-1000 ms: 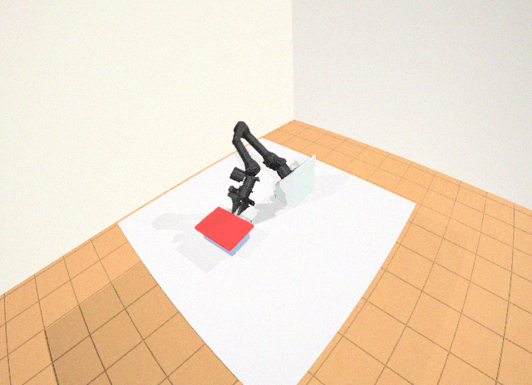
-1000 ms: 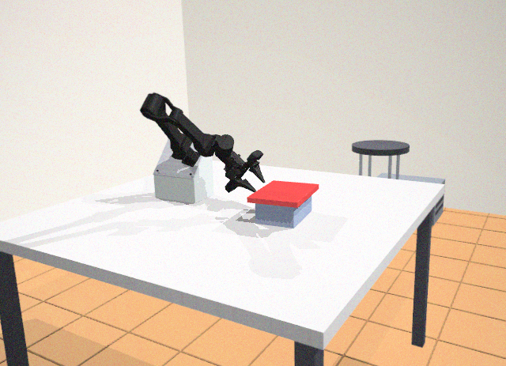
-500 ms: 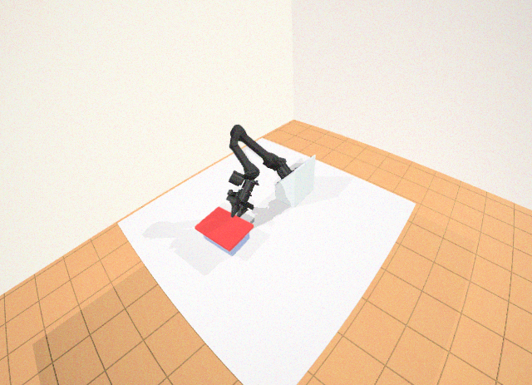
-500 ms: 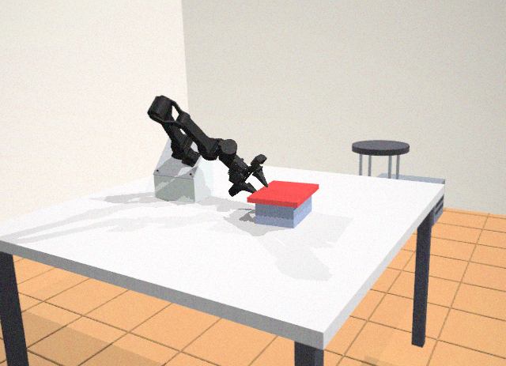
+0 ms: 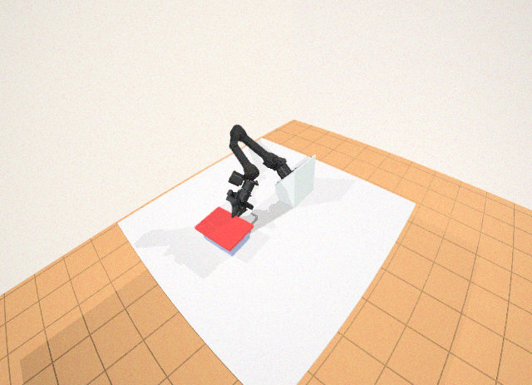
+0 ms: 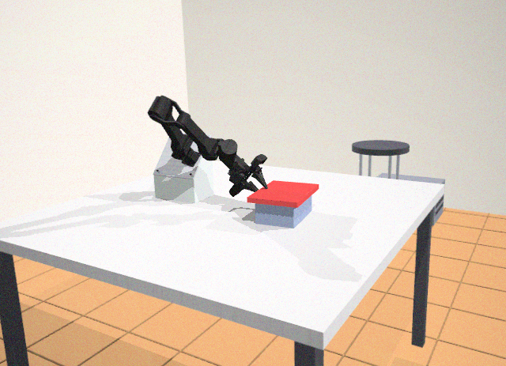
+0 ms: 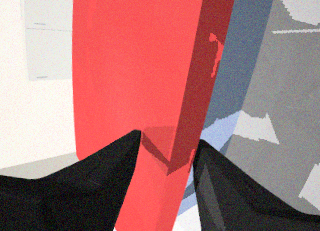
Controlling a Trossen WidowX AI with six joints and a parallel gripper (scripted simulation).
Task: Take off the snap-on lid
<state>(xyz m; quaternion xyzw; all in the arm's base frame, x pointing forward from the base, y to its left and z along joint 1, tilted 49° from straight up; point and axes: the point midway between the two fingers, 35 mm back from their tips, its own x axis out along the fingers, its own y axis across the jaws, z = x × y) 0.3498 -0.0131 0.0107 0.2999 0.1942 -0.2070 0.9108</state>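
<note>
Right now my gripper tip is 7 cm short of the red lid, 2 cm to the right of it and 1 cm below it. The rest, counted from my gripper tip: pale blue storage box 7 cm ahead, 2 cm to the left, 4 cm below.
</note>
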